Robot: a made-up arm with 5 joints.
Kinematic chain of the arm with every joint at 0, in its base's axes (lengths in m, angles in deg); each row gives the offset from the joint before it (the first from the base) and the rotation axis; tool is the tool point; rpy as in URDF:
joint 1: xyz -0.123 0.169 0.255 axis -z
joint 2: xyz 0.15 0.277 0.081 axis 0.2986 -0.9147 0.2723
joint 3: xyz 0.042 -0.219 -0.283 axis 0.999 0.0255 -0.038
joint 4: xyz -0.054 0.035 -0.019 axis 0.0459 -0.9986 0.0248
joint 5: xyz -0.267 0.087 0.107 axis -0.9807 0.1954 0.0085
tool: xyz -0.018 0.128 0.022 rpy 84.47 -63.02 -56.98
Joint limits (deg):
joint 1: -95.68..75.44
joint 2: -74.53..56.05
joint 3: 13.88..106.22
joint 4: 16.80..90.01
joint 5: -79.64..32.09
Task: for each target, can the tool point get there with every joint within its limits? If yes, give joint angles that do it. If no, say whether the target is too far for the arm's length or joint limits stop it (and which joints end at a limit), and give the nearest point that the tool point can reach.
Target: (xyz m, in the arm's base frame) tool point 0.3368 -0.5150 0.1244
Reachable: no: joint limits stop it (at a limit: joint 1, joint 2, joint 3, joint 4, joint 5) | nearest point 0.5076 -0.1212 -0.0258 | short by 0.455 m
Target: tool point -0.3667 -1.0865 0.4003
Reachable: no: too far | nearest point -0.3882 -0.3283 0.3663 | short by 0.759 m
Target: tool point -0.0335 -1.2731 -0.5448
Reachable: no: too far | nearest point -0.3228 -0.2430 0.0332 | short by 1.216 m
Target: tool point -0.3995 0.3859 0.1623
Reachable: yes | joints -23.81 -4.46 34.63 28.39 18.56
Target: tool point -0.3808 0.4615 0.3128
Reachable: yes | joints -8.33 -27.60 40.77 37.24 -6.21
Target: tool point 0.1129 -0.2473 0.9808
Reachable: no: joint limits stop it (at a limit: joint 1, joint 3, joint 4, joint 5) | nearest point -0.1729 -0.0444 0.6866 | short by 0.458 m
